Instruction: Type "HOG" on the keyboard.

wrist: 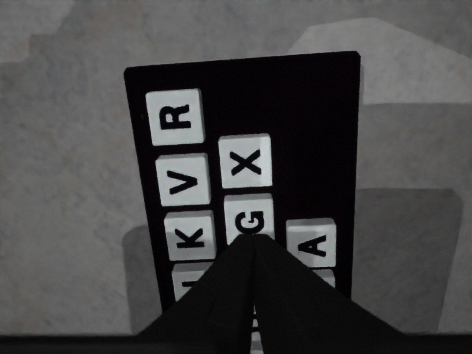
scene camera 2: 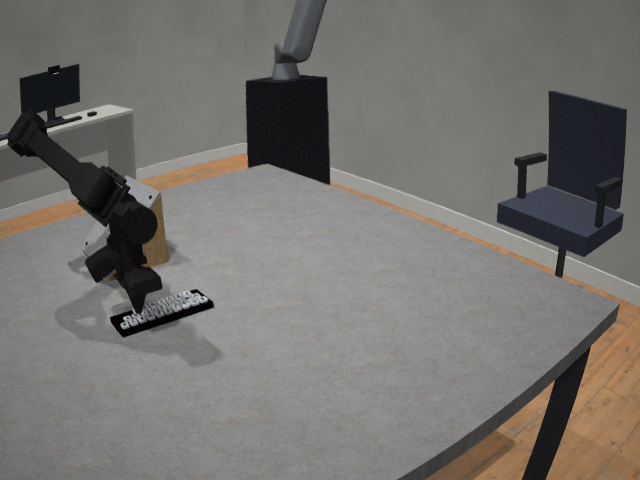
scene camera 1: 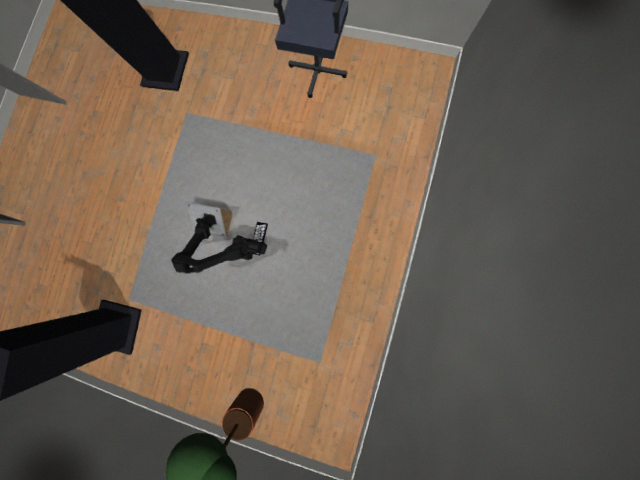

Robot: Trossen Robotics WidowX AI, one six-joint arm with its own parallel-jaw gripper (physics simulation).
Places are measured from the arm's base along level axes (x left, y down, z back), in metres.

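Pixels of known places: gripper, fingertip midpoint: (wrist: pixel 252 247) (scene camera 2: pixel 138 312); arm's base at its link origin: (scene camera 1: pixel 210 218).
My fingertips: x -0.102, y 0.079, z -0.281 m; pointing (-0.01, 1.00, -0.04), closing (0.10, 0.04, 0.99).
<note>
For each thing: its middle in the pictures, then the offset to it from my fingertips. Level surfaces: height alone.
- black keyboard at the middle of its body: (wrist: pixel 257 339) (scene camera 2: pixel 160 311) (scene camera 1: pixel 258 238) dx +0.045, dy +0.010, dz -0.001 m
- G key at the middle of its body: (wrist: pixel 249 219) dx -0.007, dy +0.005, dz +0.000 m
- X key at the middle of its body: (wrist: pixel 245 161) dx -0.026, dy +0.005, dz +0.000 m
- K key at the middle of its body: (wrist: pixel 191 235) dx -0.003, dy +0.005, dz -0.019 m
- grey table at its surface level: dy +0.018 m
- V key at the middle of its body: (wrist: pixel 184 179) dx -0.022, dy +0.005, dz -0.019 m
- R key at the middle of its body: (wrist: pixel 176 117) dx -0.041, dy +0.005, dz -0.018 m
The black keyboard (scene camera 1: pixel 265 225) (scene camera 2: pixel 207 304) (wrist: pixel 315 115) with white letter keys lies on the grey table. In the wrist view the G key (wrist: pixel 249 215) shows just past my fingertips, which cover its lower edge. The X key (wrist: pixel 245 161) is beside it, with the K key (wrist: pixel 190 236) on the left and the A key (wrist: pixel 311 244) on the right. My gripper (scene camera 2: pixel 138 311) (wrist: pixel 252 247) is shut and empty, pointing down at the G key. Whether the tips touch the key I cannot tell. The H and O keys cannot be made out.
The arm's slanted white mount (scene camera 1: pixel 199 207) with a wooden side (scene camera 2: pixel 161 232) stands behind the keyboard on the grey table (scene camera 1: pixel 289 310) (scene camera 2: pixel 361 335). The V key (wrist: pixel 183 180) and the R key (wrist: pixel 176 117) show in the wrist view. A chair (scene camera 1: pixel 312 28) (scene camera 2: pixel 560 217) stands beyond the table.
</note>
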